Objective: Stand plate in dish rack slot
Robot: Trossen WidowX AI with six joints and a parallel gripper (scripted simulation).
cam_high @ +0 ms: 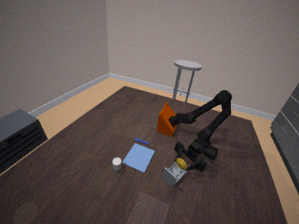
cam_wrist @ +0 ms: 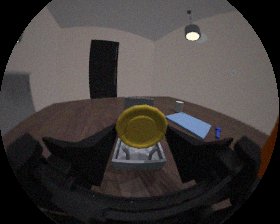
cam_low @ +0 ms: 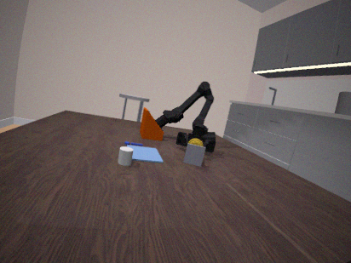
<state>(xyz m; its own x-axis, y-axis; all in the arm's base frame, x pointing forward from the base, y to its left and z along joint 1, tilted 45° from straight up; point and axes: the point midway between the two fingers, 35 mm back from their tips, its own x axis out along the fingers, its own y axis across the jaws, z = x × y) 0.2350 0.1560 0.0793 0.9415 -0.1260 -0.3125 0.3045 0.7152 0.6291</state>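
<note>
The yellow plate is 1 cm behind my gripper tip. The rest, counted from my gripper tip: grey dish rack (3 cm below, 2 cm ahead, 1 cm to the right); blue mat (22 cm to the right, 5 cm below, 4 cm ahead); blue spoon (27 cm to the right, 6 cm behind, 5 cm below).
</note>
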